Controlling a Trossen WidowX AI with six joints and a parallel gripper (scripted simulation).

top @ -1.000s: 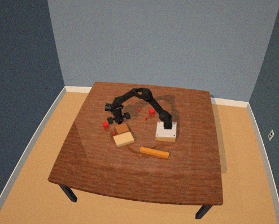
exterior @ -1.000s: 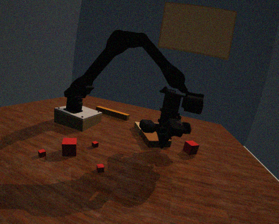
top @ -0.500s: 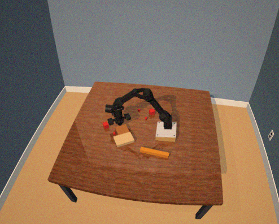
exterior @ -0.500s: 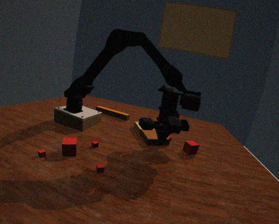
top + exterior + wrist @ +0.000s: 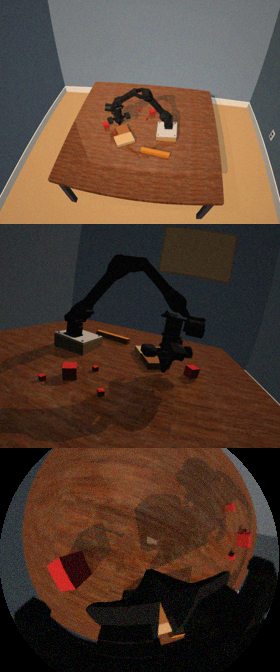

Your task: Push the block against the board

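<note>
The brown square block lies 4 cm behind my gripper tip, 7 cm to the left of it and 1 cm above it. Round my gripper tip: pale tan flat board: 7 cm behind, 16 cm to the left, 1 cm above; long orange board: 33 cm behind, 25 cm to the left, 1 cm above.
</note>
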